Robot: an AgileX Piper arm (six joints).
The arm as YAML. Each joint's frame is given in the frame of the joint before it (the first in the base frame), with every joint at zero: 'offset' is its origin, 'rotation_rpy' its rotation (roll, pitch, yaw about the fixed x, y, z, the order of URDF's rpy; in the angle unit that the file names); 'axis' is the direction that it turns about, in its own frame. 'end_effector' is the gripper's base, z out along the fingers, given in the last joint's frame.
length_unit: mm
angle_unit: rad
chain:
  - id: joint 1
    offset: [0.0, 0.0, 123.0]
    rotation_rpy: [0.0, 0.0, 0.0]
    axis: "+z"
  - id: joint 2
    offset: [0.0, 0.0, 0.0]
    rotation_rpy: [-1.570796, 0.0, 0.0]
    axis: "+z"
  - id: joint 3
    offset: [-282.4, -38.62, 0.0]
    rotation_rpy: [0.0, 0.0, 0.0]
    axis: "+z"
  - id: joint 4
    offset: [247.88, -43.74, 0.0]
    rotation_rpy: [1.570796, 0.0, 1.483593]
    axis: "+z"
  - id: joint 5
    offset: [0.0, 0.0, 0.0]
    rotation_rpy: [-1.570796, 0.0, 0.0]
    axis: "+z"
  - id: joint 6
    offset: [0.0, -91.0, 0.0]
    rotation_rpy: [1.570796, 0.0, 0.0]
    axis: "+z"
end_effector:
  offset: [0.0, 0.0, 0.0]
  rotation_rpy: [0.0, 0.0, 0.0]
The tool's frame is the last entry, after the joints.
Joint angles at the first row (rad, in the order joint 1, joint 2, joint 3, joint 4, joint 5, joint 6):
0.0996 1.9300 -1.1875 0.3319 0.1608 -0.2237
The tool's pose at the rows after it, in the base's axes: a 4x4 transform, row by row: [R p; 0 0 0 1], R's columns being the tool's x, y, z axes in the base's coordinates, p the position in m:
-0.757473 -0.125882 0.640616 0.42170; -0.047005 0.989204 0.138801 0.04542; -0.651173 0.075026 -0.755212 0.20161; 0 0 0 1
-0.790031 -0.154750 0.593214 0.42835; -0.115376 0.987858 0.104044 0.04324; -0.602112 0.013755 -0.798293 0.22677; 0 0 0 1
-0.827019 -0.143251 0.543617 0.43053; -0.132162 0.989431 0.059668 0.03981; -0.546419 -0.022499 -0.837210 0.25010; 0 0 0 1
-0.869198 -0.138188 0.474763 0.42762; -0.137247 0.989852 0.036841 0.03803; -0.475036 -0.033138 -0.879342 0.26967; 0 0 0 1
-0.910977 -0.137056 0.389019 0.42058; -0.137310 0.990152 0.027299 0.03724; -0.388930 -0.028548 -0.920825 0.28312; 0 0 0 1
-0.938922 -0.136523 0.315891 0.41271; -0.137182 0.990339 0.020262 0.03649; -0.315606 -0.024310 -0.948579 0.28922; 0 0 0 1
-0.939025 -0.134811 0.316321 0.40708; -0.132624 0.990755 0.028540 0.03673; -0.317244 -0.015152 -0.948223 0.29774; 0 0 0 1
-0.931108 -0.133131 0.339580 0.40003; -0.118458 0.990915 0.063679 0.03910; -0.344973 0.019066 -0.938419 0.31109; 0 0 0 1
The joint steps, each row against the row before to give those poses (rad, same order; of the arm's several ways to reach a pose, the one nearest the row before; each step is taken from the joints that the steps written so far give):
-0.0096 0.0000 -0.1442 -0.0993 0.1967 0.0267
0.0000 0.0000 -0.1236 -0.1347 0.1833 0.0690
0.0000 0.0000 -0.1101 -0.0818 0.1741 0.0585
0.0000 0.0000 -0.0940 -0.0238 0.1762 0.0157
0.0000 -0.0012 -0.0668 -0.0012 0.1637 0.0033
0.0000 -0.0052 -0.0262 0.0000 0.1101 0.0018
0.0000 -0.0222 0.0000 0.0089 0.0209 0.0010
0.0000 -0.0345 0.0019 0.0354 0.0047 0.0002

